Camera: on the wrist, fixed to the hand. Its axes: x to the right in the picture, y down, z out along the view.
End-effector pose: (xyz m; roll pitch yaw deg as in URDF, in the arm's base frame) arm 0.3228 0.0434 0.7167 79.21 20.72 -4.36
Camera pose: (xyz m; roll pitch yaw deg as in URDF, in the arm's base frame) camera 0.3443 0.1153 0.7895 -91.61 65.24 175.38
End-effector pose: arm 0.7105 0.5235 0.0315 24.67 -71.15 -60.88
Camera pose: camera 0.8062 0.5625 0.0158 72.86 14.72 -117.91
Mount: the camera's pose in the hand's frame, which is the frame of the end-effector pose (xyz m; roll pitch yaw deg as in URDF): -0.0108 0.0862 -0.0582 -2.15 10.87 -94.11
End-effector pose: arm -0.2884 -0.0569 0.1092 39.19 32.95 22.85
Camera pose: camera -0.3323 0.0370 0.1229 -48.89 37.14 -103.74
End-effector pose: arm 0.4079 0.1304 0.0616 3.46 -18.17 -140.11
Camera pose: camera 0.4606 0.0577 0.0080 16.37 14.89 130.50
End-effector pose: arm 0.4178 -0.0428 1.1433 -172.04 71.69 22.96
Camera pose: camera 0.4911 -0.1132 1.1679 -108.93 -9.68 96.22
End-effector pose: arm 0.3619 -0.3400 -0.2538 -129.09 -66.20 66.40
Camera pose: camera 0.4624 -0.3585 -0.2759 100.12 -16.88 -143.10
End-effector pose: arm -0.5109 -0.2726 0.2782 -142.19 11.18 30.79
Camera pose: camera -0.4680 -0.3679 0.2736 -169.04 -48.50 114.18
